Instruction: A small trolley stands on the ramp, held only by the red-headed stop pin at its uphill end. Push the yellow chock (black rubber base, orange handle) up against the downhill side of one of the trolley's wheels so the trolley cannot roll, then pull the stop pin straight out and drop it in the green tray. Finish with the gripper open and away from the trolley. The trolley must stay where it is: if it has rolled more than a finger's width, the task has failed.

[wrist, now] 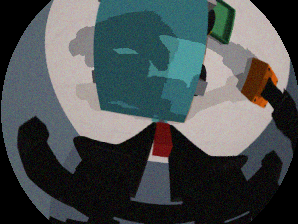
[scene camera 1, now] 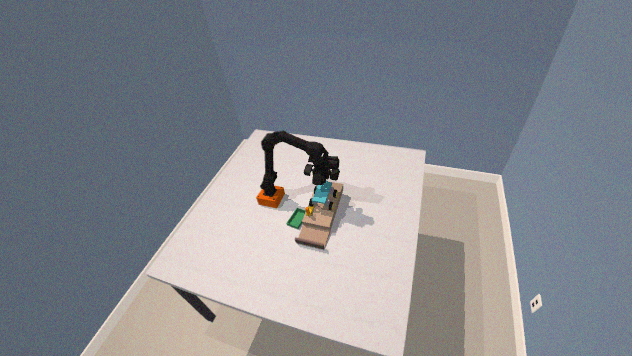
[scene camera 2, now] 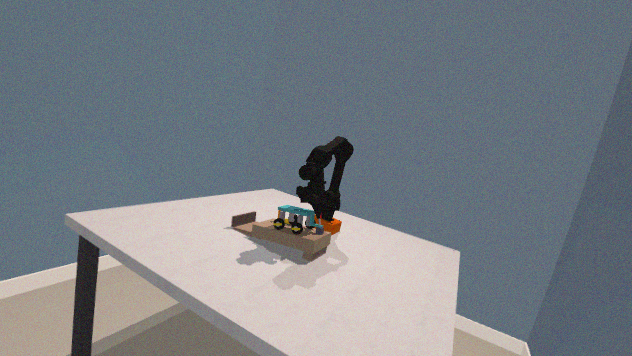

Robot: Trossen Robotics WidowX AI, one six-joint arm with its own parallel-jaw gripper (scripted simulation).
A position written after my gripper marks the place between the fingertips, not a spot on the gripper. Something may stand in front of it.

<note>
In view: my gripper (scene camera 2: 319,218) and a teal trolley (wrist: 150,66).
My gripper shows as well in the wrist view (wrist: 161,126).
</note>
